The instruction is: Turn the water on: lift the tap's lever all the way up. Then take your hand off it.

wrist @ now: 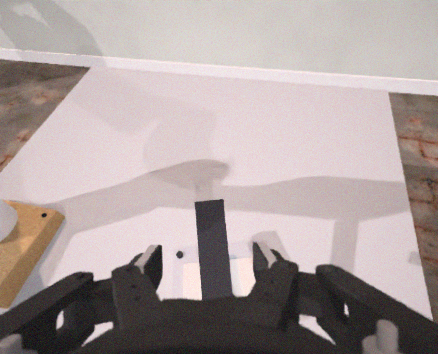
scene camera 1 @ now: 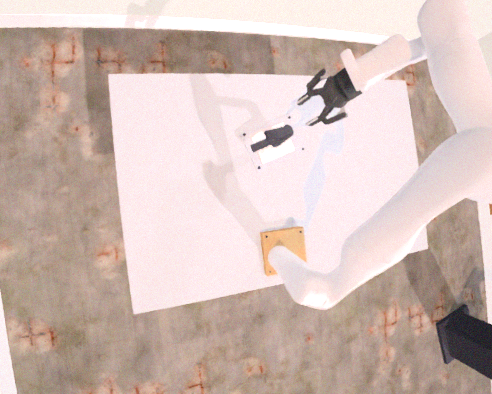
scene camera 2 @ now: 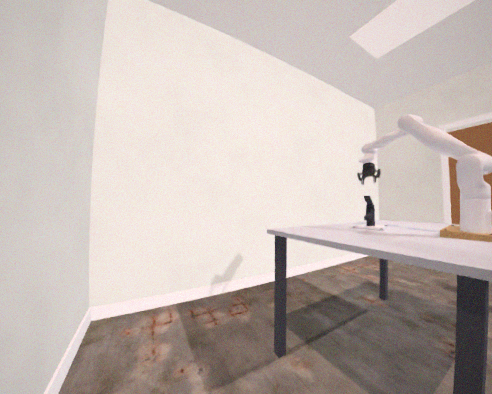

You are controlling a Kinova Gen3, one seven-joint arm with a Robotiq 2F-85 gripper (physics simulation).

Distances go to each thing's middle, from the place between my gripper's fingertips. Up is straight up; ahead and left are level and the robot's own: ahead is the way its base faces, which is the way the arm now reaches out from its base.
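There is the pale base plate (wrist: 181, 256), 28 cm below my hand and 2 cm to the right of it.
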